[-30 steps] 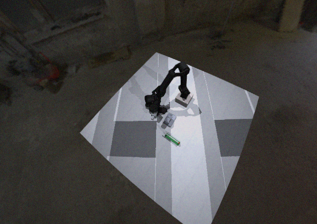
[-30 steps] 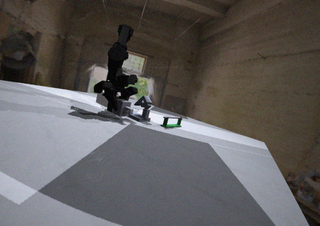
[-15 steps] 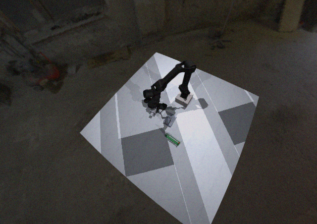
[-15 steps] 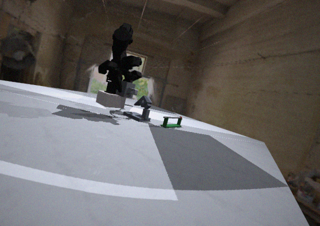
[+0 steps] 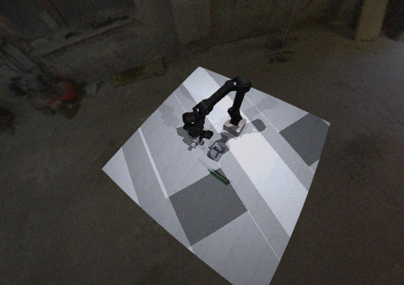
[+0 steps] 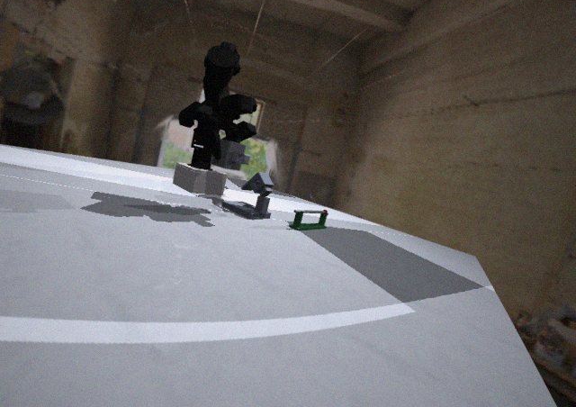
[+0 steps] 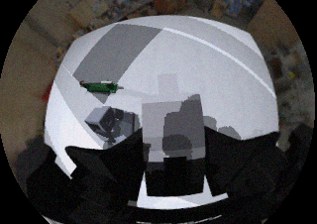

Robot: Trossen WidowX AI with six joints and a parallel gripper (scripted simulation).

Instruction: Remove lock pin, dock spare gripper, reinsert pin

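Right now the grey mount is 13 cm to the left of my gripper tip and 7 cm below it. Round my gripper tip: green cradle: 12 cm ahead, 23 cm to the left, 10 cm below; then black spare gripper: 1 cm above.
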